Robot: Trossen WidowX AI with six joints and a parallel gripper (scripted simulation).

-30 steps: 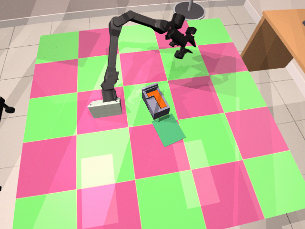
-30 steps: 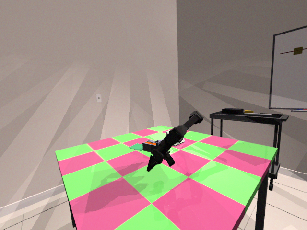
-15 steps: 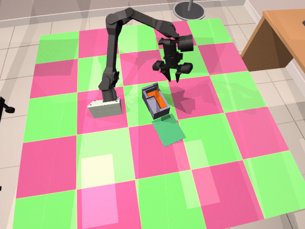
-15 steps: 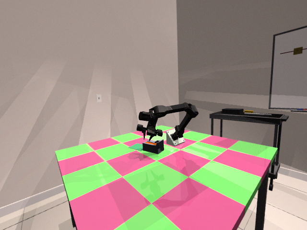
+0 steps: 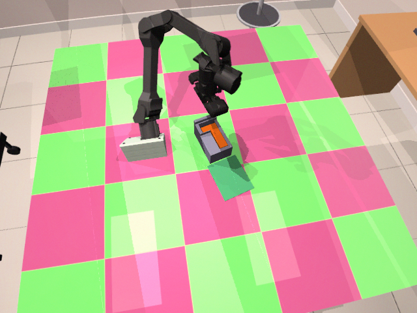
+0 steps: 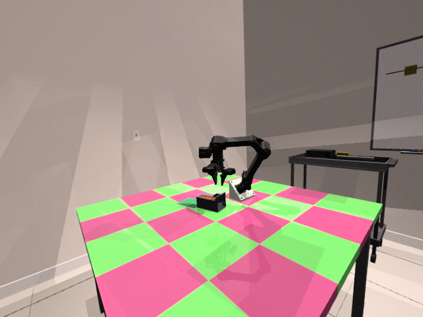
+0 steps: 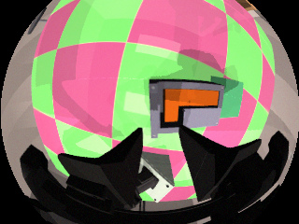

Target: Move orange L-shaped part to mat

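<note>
The orange L-shaped part lies 1 cm ahead of my gripper tip, 5 cm to the right of it and 10 cm below it. The rest, counted from my gripper tip: green mat (5 cm ahead, 21 cm to the right, 16 cm below).
</note>
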